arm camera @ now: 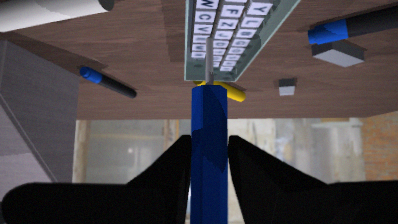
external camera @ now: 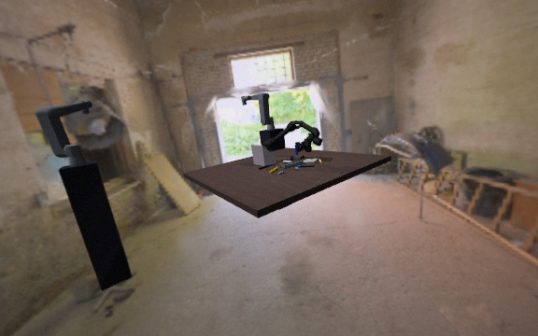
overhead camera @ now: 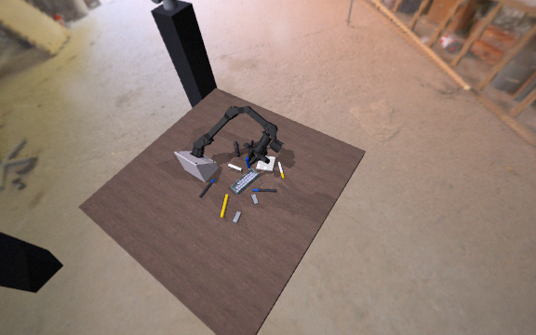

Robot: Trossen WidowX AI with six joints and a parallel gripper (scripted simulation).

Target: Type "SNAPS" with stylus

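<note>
The white pad lies 120 mm to the left of my gripper tip, 100 mm below it and 40 mm ahead of it.
</note>
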